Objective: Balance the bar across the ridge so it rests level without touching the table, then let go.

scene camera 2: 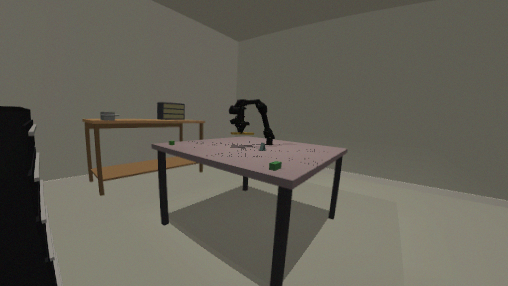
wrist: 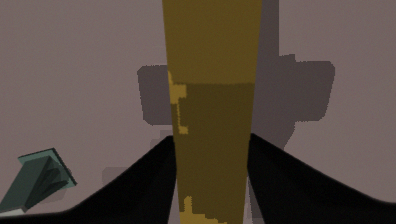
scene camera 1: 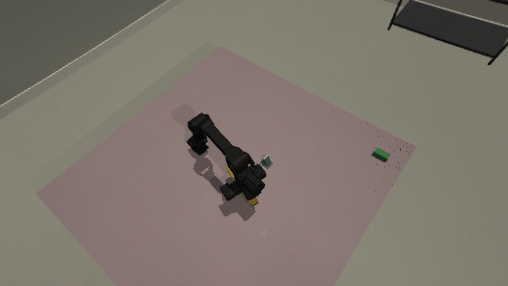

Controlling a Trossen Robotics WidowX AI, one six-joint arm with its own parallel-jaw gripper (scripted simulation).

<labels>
my gripper: holds a yellow bar (wrist: 211, 59)
</labels>
